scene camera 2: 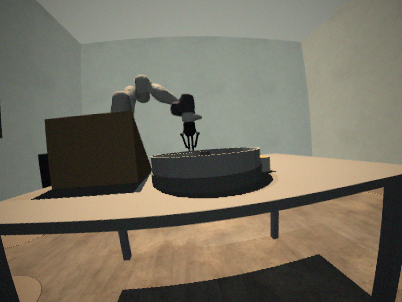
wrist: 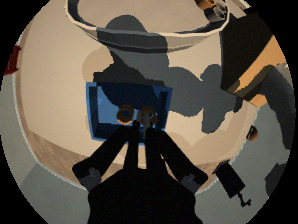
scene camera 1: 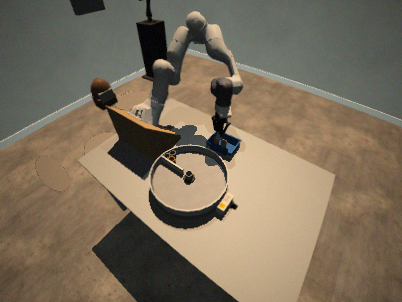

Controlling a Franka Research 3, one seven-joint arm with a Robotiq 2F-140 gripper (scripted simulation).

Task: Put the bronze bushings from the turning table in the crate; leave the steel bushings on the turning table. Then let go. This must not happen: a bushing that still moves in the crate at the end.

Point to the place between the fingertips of my gripper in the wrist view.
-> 142, 117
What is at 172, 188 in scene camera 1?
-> A round grey turning table.
